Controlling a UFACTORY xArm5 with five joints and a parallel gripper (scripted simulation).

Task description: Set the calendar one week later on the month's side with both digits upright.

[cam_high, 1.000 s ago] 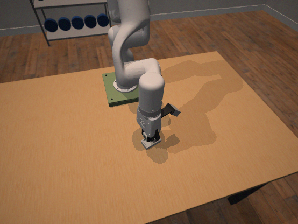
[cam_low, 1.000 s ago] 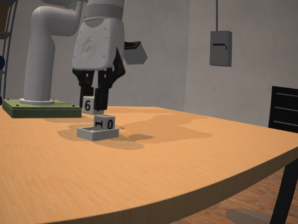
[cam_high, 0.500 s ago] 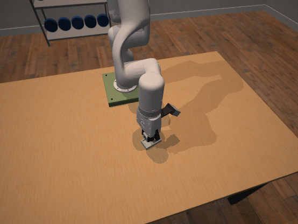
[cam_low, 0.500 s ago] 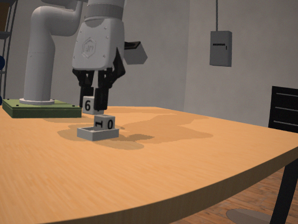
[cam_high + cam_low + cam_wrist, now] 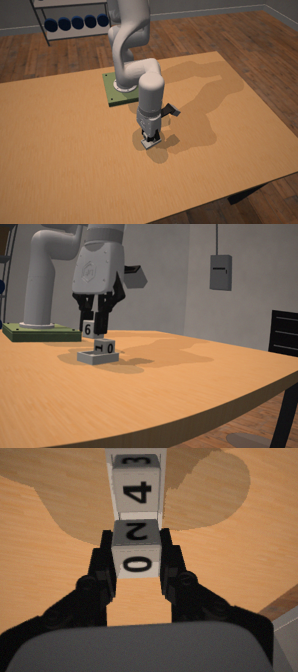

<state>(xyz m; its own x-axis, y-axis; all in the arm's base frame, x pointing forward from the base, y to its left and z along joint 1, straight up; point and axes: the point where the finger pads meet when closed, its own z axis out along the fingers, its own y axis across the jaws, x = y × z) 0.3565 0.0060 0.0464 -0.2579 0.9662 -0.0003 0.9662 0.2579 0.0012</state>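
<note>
My hand is 1 cm above the digit cube. From my hand the other things lie so: tray 7 cm below, 2 cm to the left.
</note>
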